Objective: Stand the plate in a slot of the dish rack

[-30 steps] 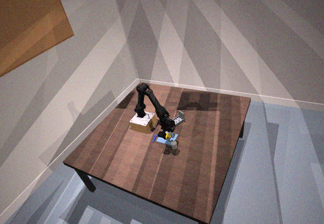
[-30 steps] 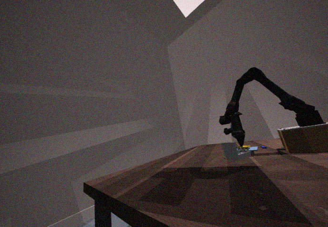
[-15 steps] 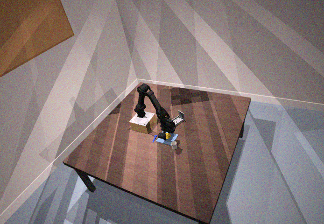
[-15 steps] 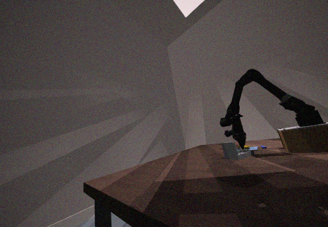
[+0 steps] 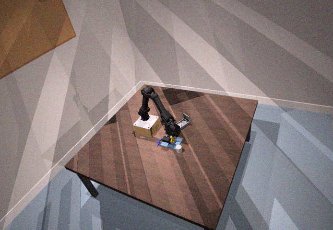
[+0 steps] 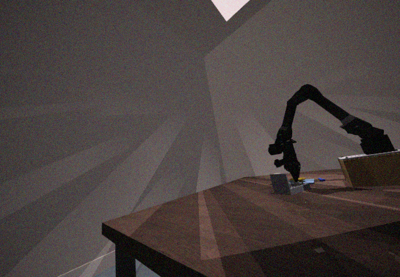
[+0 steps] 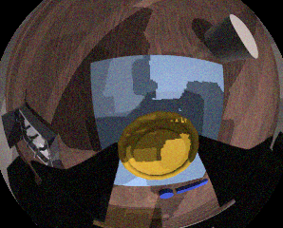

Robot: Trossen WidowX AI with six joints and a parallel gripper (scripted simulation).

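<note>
Right now the light blue mat is 1 cm to the right of my gripper tip and 1 cm below it. Also, from my gripper tip: yellow plate (1 cm above); white cup (10 cm ahead, 8 cm to the right, 2 cm above); blue spoon (10 cm behind, 4 cm to the right, 1 cm below).
</note>
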